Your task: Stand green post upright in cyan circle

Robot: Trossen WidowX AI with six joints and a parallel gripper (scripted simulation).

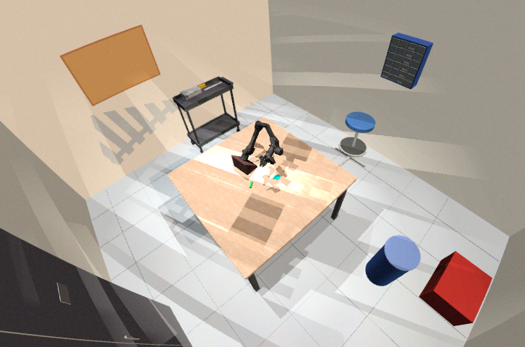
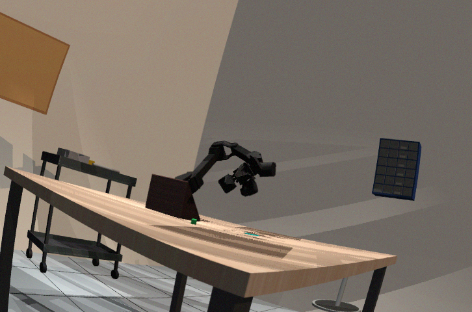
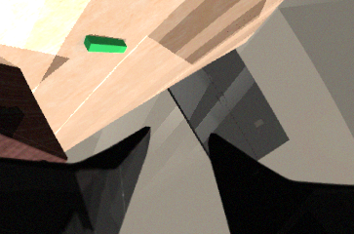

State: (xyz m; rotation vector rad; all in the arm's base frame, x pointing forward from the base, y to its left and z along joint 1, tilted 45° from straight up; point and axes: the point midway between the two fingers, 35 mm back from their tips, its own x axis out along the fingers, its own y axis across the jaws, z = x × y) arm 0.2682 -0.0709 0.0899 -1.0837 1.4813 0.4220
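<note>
My gripper tip is 40 mm past the green post, 110 mm to the left of it and 180 mm above it. Round my gripper tip: cyan circle (80 mm ahead, 110 mm to the left, 190 mm below).
</note>
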